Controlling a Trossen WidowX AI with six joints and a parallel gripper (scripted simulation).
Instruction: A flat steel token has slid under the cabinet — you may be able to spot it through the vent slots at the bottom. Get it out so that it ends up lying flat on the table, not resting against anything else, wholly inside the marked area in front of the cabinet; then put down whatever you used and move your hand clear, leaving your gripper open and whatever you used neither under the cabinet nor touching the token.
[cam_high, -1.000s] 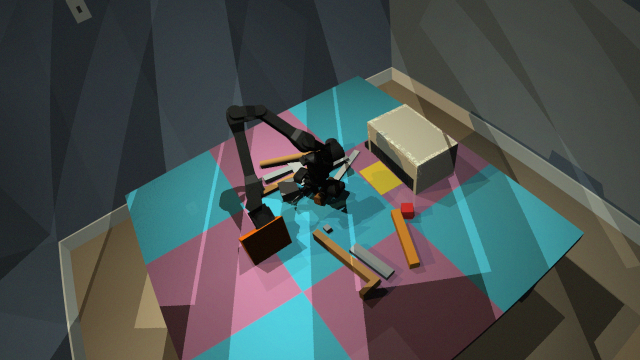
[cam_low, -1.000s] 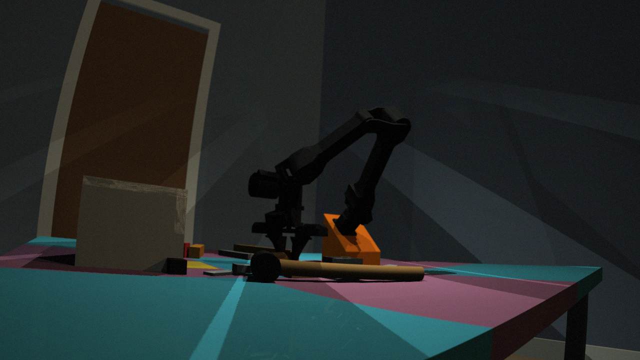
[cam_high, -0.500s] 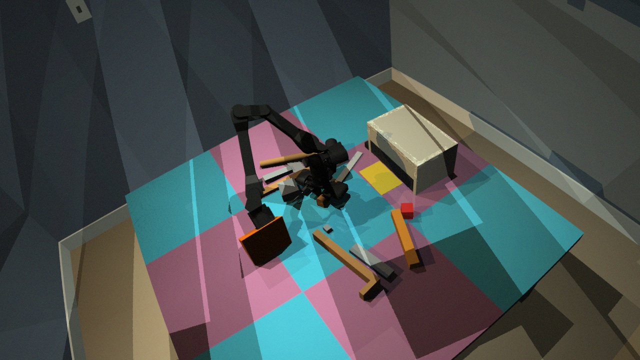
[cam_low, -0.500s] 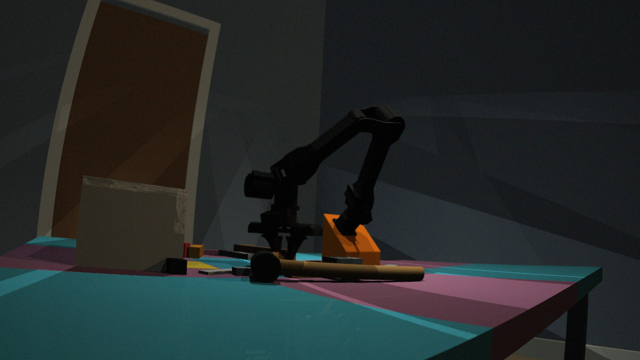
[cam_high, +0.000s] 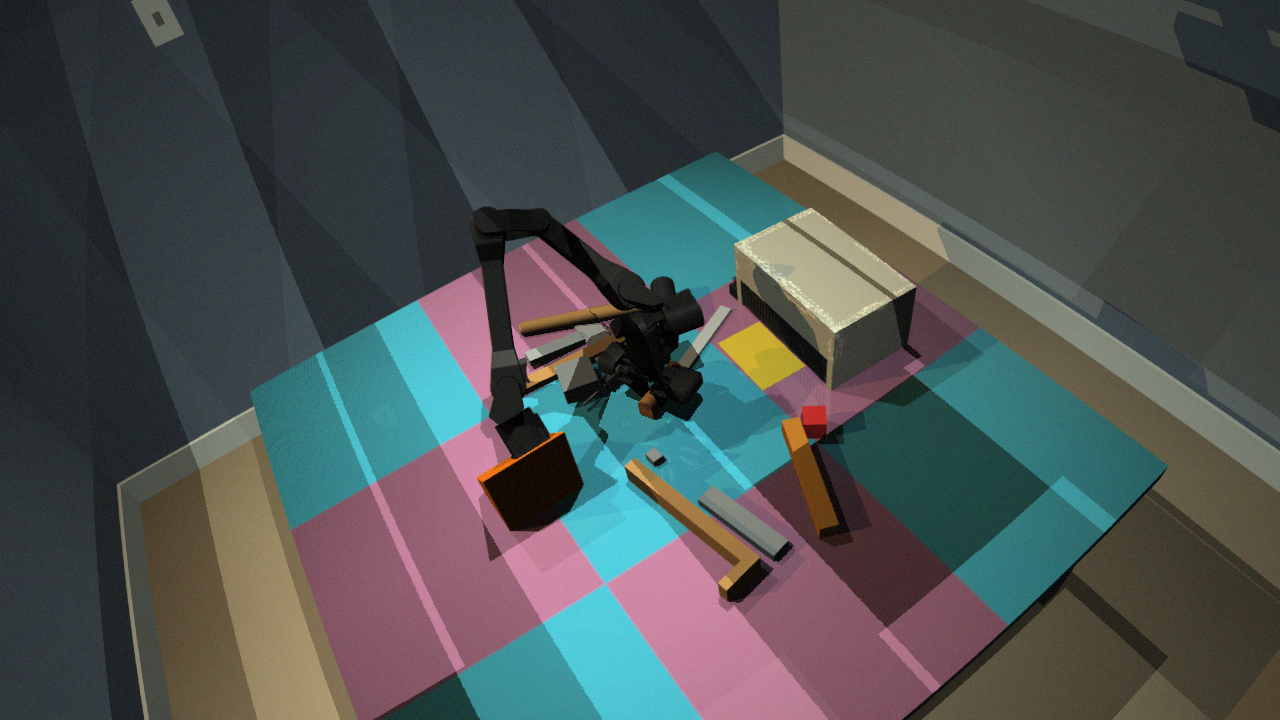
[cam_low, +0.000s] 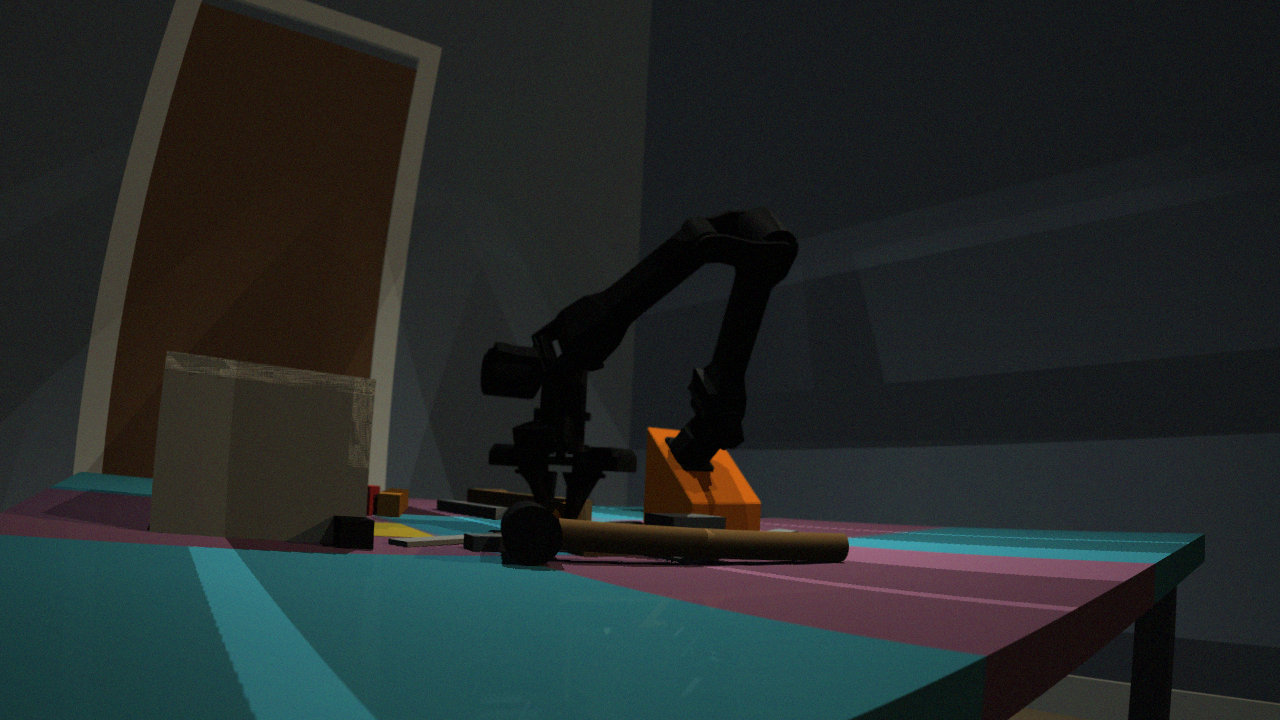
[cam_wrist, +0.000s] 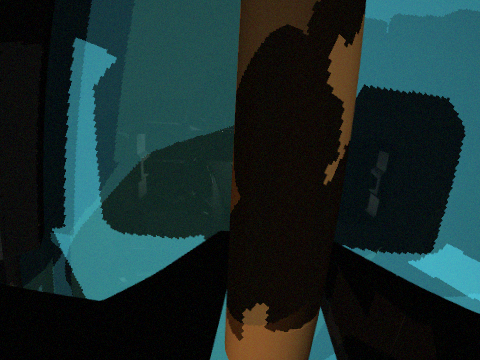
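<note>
Now: gripper tip 70 mm past the small grey cube and 100 mm to the left of it. The rest, counted from my gripper tip: screwdriver (40 mm behind, 100 mm to the left); then long wooden stick (50 mm behind, 190 mm to the left); then grey block (80 mm behind, 140 mm to the left, 10 mm above).
</note>
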